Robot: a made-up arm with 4 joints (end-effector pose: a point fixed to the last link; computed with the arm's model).
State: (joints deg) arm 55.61 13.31 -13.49 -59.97
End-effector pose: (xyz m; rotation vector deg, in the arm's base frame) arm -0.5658 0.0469 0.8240 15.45 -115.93 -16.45
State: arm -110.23 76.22 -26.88 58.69
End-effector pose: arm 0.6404 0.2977 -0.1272 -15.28 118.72 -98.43
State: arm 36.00 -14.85 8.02 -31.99
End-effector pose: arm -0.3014 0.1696 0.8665 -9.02 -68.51 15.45
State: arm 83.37 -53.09 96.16 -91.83
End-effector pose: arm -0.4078 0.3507 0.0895 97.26 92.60 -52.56
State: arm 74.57 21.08 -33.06 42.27
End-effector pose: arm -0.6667 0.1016 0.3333 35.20 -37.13 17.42
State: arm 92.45 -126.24 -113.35 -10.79
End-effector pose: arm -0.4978 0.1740 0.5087 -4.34 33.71 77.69
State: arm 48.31 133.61 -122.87 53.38
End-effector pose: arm -0.2217 0.3741 0.6135 88.44 -126.22 -1.47
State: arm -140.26 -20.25 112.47 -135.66
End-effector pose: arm 0.1952 0.4754 0.0242 91.20 -16.81 64.41
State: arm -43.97 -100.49 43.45 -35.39
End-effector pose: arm 0.4072 0.0620 0.6778 36.17 -31.61 92.56
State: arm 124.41 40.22 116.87 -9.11
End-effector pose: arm -0.4243 0.2027 0.1656 -38.88 -47.33 -108.76
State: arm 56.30 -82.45 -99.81 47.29
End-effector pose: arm -0.2623 -0.1539 0.7509 3.06 63.74 98.06
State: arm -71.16 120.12 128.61 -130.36
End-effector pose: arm 0.2872 -0.0626 -0.2383 -38.29 76.81 68.74
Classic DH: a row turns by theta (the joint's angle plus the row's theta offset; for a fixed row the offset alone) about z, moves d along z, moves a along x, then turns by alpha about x. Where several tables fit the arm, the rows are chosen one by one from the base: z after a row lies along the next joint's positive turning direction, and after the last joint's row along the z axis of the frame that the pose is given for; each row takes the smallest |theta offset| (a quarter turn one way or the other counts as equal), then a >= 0, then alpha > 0; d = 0 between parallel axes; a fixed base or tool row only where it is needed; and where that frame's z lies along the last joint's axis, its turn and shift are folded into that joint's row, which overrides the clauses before.
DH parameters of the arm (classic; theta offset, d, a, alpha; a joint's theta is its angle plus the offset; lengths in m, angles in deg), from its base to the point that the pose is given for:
base (fixed): 0 0.183 0 90
joint 1: 0 -0.076 0.163 90
joint 2: 90 -0.502 0.004 -90
joint 3: 90 0.129 0.346 -90
joint 4: 90 0.063 0.069 90
tool (fixed): 0 -0.169 0 0

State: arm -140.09 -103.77 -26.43 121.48
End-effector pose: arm 0.2888 -0.1970 -0.7047 -36.01 -46.19 -100.32
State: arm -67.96 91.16 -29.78 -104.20
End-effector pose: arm 0.8552 0.0616 0.5425 -90.36 -51.41 -30.28
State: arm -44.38 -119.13 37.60 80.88
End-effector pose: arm 0.5547 -0.2698 0.5671 -57.73 41.91 101.78
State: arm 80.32 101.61 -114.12 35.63
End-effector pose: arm -0.4807 0.2808 0.2830 110.04 -126.19 38.98
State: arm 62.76 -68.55 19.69 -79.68
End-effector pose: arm -0.7443 0.1897 0.5767 -9.46 -130.47 92.68
